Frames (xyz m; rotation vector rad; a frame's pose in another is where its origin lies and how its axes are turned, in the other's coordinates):
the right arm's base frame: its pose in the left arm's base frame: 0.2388 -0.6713 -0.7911 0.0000 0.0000 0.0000
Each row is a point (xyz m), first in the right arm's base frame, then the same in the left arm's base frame.
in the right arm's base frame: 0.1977 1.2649 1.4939
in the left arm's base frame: 0.4365 0.5936 0.7028
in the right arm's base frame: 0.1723 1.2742 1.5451
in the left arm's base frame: 0.4111 0.6029 0.7540
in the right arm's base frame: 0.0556 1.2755 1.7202
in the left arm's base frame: 0.2944 0.6042 0.9291
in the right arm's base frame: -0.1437 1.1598 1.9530
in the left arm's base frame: 0.0951 0.4885 1.1619
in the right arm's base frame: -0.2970 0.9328 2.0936
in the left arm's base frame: -0.0582 0.2615 1.3025
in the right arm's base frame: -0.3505 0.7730 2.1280
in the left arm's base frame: -0.1117 0.1017 1.3369
